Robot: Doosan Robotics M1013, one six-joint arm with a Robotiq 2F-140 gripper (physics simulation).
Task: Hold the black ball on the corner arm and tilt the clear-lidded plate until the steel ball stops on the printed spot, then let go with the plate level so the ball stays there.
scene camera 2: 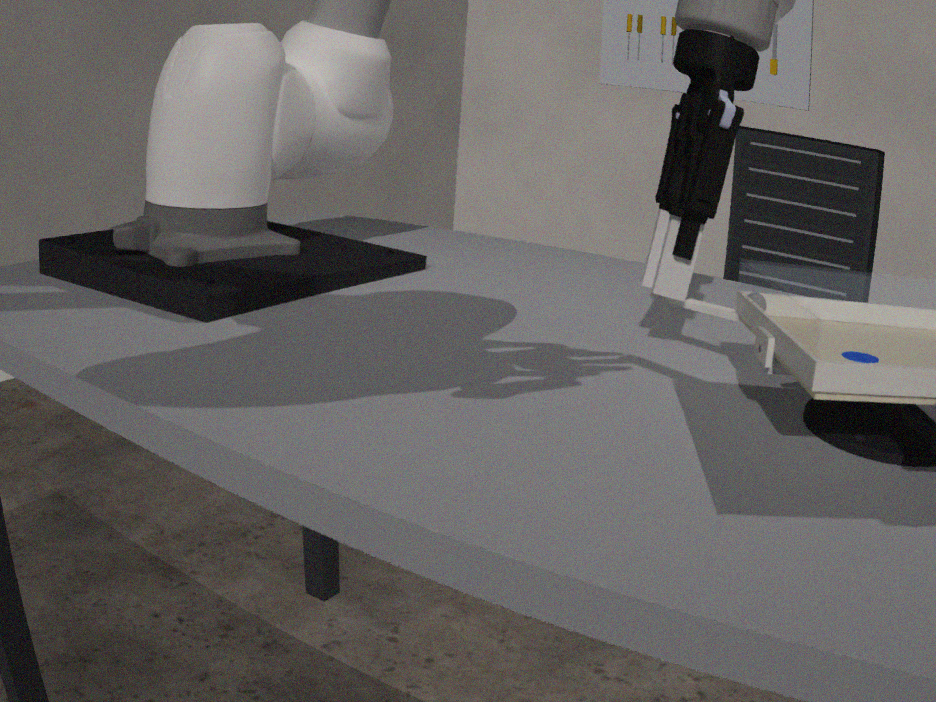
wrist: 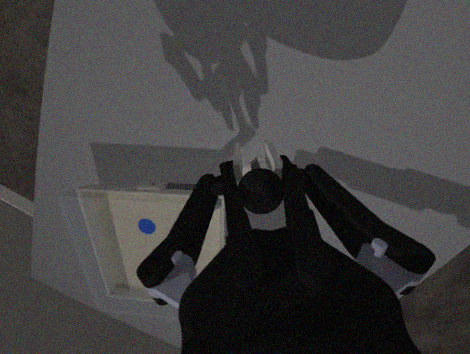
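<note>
The cream plate (scene camera 2: 869,383) (wrist: 103,240) with its clear lid stands above the table at the right in the scene view; its exact tilt is hard to judge. The blue printed spot (scene camera 2: 860,356) (wrist: 146,226) is on its floor. The grey steel ball (scene camera 2: 756,302) is in the plate's back left corner in the scene view, away from the spot; it does not show in the wrist view. My gripper (scene camera 2: 669,285) (wrist: 253,152) is shut on the black ball (wrist: 260,191), which is hidden in the scene view. The pale corner arm (scene camera 2: 712,309) runs from the fingertips to the plate.
A dark round stand (scene camera 2: 861,434) is under the plate on the grey table (scene camera 2: 483,468). The robot's white base column (scene camera 2: 211,120) stands on a black block (scene camera 2: 325,272) at the back left. A dark slatted panel (scene camera 2: 805,192) is behind the plate.
</note>
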